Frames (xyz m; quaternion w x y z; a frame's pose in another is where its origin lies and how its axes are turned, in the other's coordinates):
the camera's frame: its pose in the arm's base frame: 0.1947 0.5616 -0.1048 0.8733 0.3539 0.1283 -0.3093
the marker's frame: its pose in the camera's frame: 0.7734 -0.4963 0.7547 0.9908 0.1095 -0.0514 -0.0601
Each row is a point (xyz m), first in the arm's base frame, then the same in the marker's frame.
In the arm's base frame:
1: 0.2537 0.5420 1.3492
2: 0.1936 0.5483 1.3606
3: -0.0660 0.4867 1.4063
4: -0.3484 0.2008 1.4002
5: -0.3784 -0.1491 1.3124
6: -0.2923 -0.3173 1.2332
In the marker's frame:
1: -1.4894 1.1854 0.1738
2: -1.5392 1.1529 0.1894
3: -1.7015 0.9804 0.3205
4: -1.7267 0.6837 0.5905
5: -1.5058 0.4894 0.8014
6: -1.3145 0.4425 0.8575

